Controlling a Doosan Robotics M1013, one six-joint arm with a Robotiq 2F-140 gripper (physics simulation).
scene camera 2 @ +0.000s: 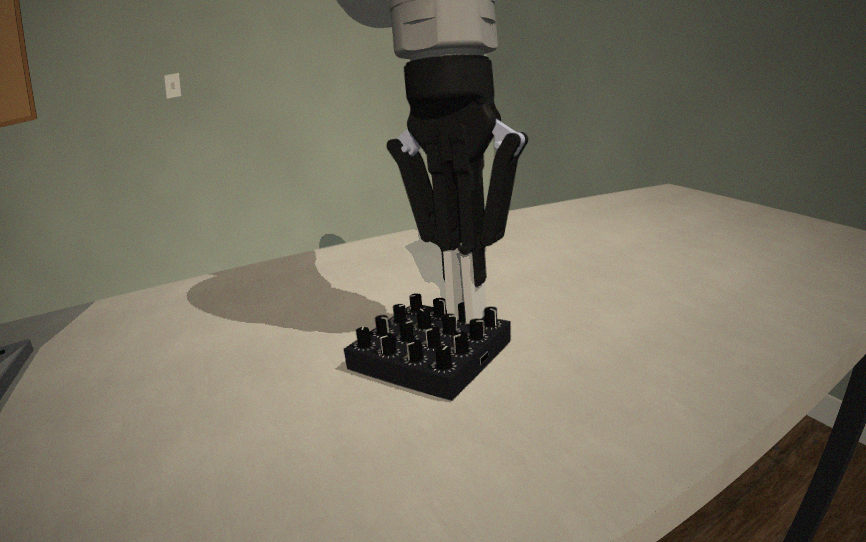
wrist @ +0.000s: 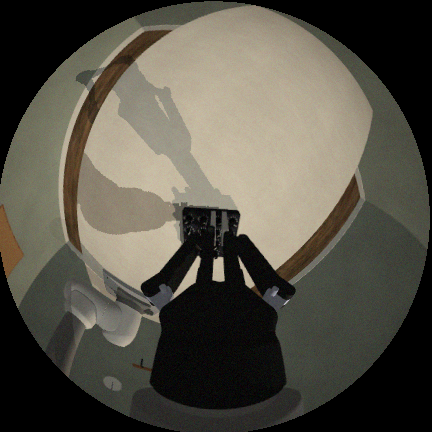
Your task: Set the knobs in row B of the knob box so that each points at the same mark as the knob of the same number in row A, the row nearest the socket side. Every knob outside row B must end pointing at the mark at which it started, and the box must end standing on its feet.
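Places are measured from the arm's base along level axes (x up, y left, z back), in metres.
Where they show: gripper, fingertip midpoint: (scene camera 2: 467,317) (wrist: 217,217); arm's base, origin of the base link: (wrist: 131,299).
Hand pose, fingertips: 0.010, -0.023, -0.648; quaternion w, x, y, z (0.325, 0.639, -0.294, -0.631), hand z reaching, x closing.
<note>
Each offset is from my fingertips to the top centre of the thing, as dx, dy, dz. "spot": to the spot under its first point. Level surfaces: height alone.
The black knob box @[+0.015, -0.015, +0.044] (scene camera 2: 399,378) (wrist: 196,210) stands flat on the table, with a socket @[-0.008, -0.059, +0.012] (scene camera 2: 484,358) in its right side. Row A includes a near-corner knob @[+0.015, -0.071, +0.053] (scene camera 2: 442,359), two more knobs (scene camera 2: 460,344) (scene camera 2: 477,329) and a far knob @[+0.015, -0.024, -0.012] (scene camera 2: 490,317). Row B runs beside it, with three visible knobs (scene camera 2: 415,352) (scene camera 2: 432,338) (scene camera 2: 449,324) and its far knob @[+0.015, -0.002, +0.004] (scene camera 2: 461,311) partly hidden by the fingers. My gripper (scene camera 2: 464,311) (wrist: 217,217) points straight down, its pale fingertips shut on that far row B knob. White pointer lines show on several knobs; their exact marks are too small to read.
Other knobs stand close by, including two at the back (scene camera 2: 415,301) (scene camera 2: 438,306) and one at the left corner @[spot: +0.010, -0.012, +0.101] (scene camera 2: 363,337). The pale table @[dx -0.023] (scene camera 2: 574,383) (wrist: 280,100) extends around the box. A green wall (scene camera 2: 255,159) rises behind it.
</note>
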